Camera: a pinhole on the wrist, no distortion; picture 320 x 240 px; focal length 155.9 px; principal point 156.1 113.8 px. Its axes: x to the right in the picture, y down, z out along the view. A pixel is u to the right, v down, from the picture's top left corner.
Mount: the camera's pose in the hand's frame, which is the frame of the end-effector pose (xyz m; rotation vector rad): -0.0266 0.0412 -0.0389 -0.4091 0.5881 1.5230
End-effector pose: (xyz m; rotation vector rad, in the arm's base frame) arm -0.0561 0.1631 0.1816 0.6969 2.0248 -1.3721
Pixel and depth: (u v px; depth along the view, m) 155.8 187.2 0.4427
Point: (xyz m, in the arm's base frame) 0.3503 -0.0700 0.0231
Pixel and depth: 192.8 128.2 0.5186
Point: 0.3320 0.0197 -0.1725
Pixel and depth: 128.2 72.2 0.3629
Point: 0.0597 -0.0212 -0.1067
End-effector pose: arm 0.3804 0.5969 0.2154 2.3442 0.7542 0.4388
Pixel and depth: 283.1 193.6 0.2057
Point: 0.4279 0.3152 0.3704
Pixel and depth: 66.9 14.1 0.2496
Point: 0.6455 0.5471 0.1110
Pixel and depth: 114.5 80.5 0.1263
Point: 0.4652 0.5129 0.2161
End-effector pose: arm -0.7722 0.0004 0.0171 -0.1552 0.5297 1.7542
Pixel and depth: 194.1 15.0 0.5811
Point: -1.2866 0.3997 0.2654
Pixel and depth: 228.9 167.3 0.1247
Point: -0.9066 -0.0649 0.1103
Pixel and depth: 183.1 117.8 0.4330
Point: -1.0676 0.0591 0.3450
